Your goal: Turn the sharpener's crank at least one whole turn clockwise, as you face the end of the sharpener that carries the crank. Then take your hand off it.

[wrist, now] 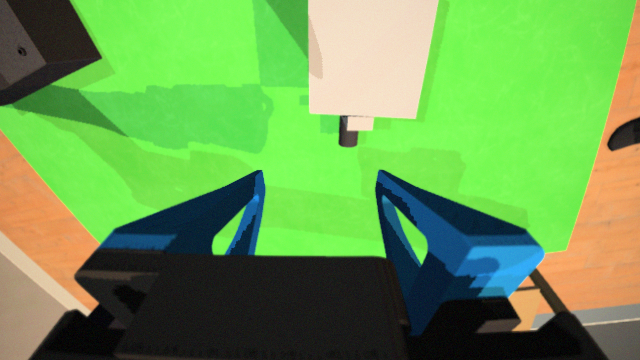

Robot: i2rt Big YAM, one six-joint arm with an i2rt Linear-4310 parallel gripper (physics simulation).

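Frame: origin at the arm's base, x left, y back, z up, level; centimetres.
Where they show: gripper, fingertip midpoint: (320, 179).
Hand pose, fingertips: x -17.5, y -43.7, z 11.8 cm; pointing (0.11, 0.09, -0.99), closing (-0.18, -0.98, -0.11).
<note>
After its pixels a point has its place.
The sharpener (372, 60) @(x -12.5, y -47.4, z 6.2 cm) is a pale cream box at the top centre of the wrist view, its upper part cut off by the frame edge. At its near end a small cream block (360, 123) @(x -17.5, y -46.2, z 2.7 cm) sticks out, with the dark crank handle (348, 137) @(x -20.3, y -44.8, z -1.8 cm) beside and below it, slightly left of the block. My gripper (320, 179) @(x -17.5, y -43.7, z 11.8 cm) is open, with its two blue fingers wide apart and nothing between them. The fingertips show below the crank in the view, apart from it. The height of the fingertips over the mat is hard to tell.
A bright green mat (520, 100) @(x -20.2, y -64.8, z -6.6 cm) lies under the sharpener on a wooden table (610, 210). A dark box-shaped object (55, 50) @(x -5.2, y -14.8, z -1.4 cm) stands at the upper left. A black curved object (625, 135) shows at the right edge. Shadows fall across the mat.
</note>
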